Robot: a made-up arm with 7 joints.
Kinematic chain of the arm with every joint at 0, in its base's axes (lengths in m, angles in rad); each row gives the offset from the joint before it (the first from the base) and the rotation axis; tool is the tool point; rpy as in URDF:
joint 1: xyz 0 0 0 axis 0.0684 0.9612 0.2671
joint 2: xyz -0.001 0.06 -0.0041 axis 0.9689 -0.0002 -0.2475
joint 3: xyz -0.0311 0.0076 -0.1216 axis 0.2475 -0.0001 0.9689
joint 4: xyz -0.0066 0 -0.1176 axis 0.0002 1 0
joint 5: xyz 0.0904 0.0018 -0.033 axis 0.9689 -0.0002 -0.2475
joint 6: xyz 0.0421 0 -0.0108 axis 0.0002 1 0
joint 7: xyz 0.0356 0 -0.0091 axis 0.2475 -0.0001 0.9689
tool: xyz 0 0 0 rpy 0 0.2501 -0.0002
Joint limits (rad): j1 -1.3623..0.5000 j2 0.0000..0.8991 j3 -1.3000..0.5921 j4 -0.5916..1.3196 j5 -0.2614..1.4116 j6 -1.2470..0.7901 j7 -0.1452..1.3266
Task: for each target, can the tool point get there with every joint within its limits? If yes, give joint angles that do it. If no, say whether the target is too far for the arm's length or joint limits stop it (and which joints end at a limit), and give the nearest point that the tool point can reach.
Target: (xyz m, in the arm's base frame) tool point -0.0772 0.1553 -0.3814
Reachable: yes | joints 0.2912 0.1746 0.1575 0.8053 1.1639 -0.2002 0.8561
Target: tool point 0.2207 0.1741 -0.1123
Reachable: yes | joints -0.4167 0.4710 0.3192 -0.3658 1.0609 -0.2114 0.2095
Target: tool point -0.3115 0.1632 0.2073
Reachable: no: joint limits stop it (at a limit: joint 1, joint 2, joint 3, joint 4, joint 6) | nearest point -0.1404 0.0857 -0.1553 | short by 0.408 m
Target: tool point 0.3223 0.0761 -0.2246
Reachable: yes | joints -0.8053 0.4310 -0.5134 0.5760 1.0017 -0.0725 0.2292
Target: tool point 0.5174 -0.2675 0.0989
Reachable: no: too far | nearest point 0.3500 -0.1096 -0.0156 | short by 0.257 m
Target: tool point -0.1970 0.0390 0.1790
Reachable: no: joint limits stop it (at a limit: joint 1, joint 2, joint 3, joint 4, joint 6) | nearest point -0.1308 0.0851 -0.1520 | short by 0.341 m
